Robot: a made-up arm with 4 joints.
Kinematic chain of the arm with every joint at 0, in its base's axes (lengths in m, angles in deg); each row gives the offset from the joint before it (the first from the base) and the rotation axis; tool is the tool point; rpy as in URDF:
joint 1: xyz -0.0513 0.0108 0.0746 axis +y
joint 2: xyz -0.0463 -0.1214 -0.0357 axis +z
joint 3: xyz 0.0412 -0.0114 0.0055 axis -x
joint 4: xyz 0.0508 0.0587 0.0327 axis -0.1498 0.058 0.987
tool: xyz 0.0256 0.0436 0.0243 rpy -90 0 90
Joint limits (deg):
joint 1: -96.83..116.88
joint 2: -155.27..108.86
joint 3: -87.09..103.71
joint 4: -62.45..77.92
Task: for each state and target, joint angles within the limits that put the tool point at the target. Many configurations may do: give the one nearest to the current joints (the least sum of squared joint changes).
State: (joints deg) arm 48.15 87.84 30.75 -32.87
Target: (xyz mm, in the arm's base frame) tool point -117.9 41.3 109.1
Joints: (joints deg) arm 30.35 74.71 30.78 -61.88
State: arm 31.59 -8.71 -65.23 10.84
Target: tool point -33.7 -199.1 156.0
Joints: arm 10.07 -26.57 -87.09 40.33
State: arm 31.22 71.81 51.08 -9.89
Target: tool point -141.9 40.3 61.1
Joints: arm 35.12 54.59 43.75 8.19
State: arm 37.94 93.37 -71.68 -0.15
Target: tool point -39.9 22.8 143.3
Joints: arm 12.61 99.89 -87.09 -9.59
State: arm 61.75 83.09 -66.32 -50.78
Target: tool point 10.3 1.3 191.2
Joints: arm 82.19 108.86 -41.41 -11.90
